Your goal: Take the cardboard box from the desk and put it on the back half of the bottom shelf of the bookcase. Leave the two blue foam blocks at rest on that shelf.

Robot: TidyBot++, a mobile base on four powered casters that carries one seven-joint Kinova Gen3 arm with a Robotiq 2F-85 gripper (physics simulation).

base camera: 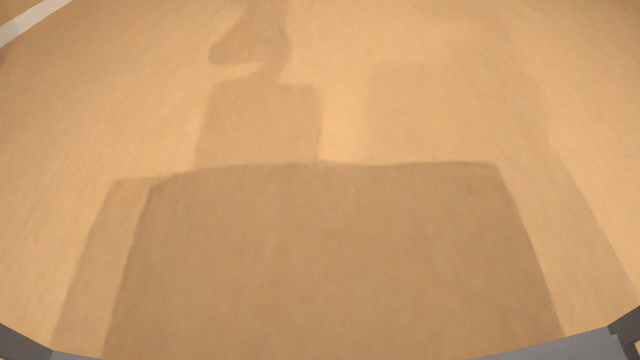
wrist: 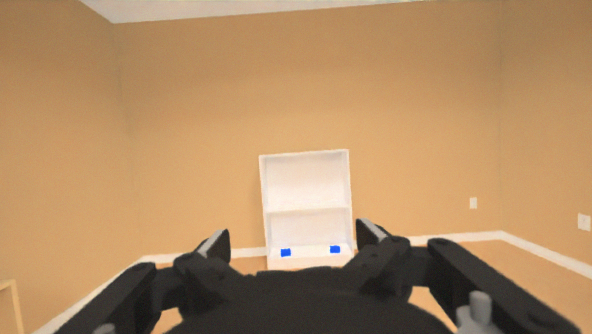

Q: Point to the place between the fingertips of my gripper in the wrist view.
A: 293,237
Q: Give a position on a white bookcase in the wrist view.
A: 313,176
